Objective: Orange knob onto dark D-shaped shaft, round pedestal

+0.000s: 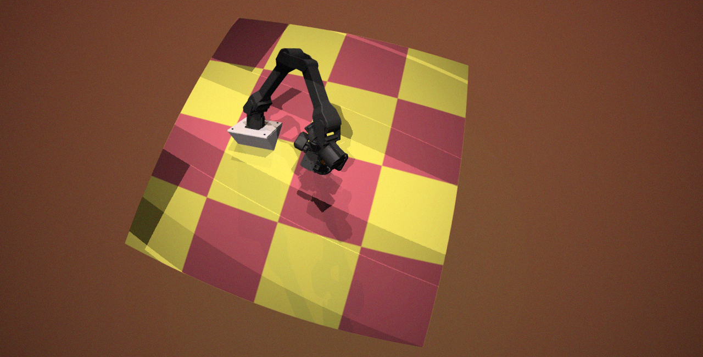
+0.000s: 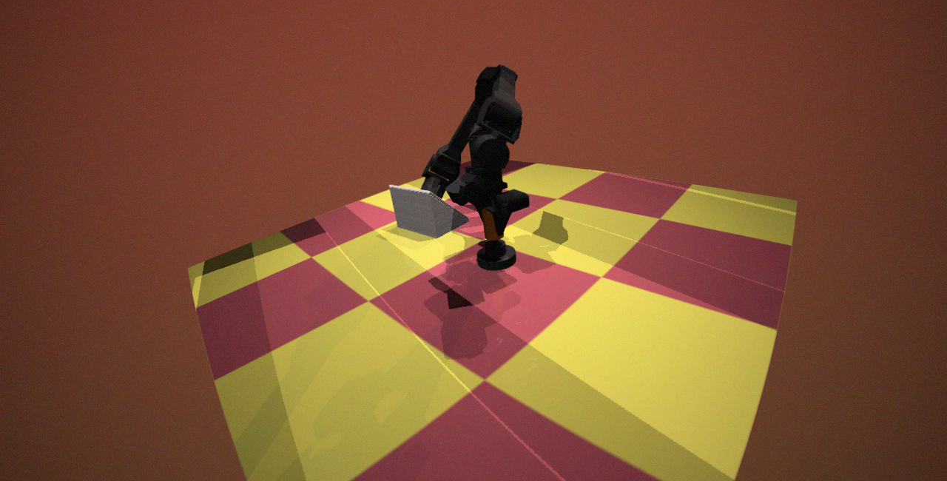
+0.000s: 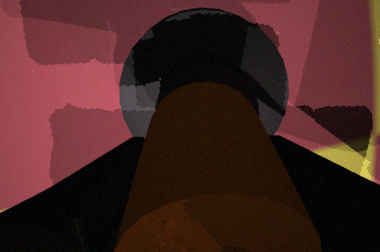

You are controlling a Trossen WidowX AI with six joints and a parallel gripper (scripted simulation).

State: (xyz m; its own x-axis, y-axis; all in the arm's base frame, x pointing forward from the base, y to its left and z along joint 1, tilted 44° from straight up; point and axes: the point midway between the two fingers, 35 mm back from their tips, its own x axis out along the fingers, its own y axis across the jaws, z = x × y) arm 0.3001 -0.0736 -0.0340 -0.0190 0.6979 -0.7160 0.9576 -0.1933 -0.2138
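My gripper tip is now 2 cm below the orange knob. From my gripper tip the other things lie so: round dark pedestal (4 cm below).
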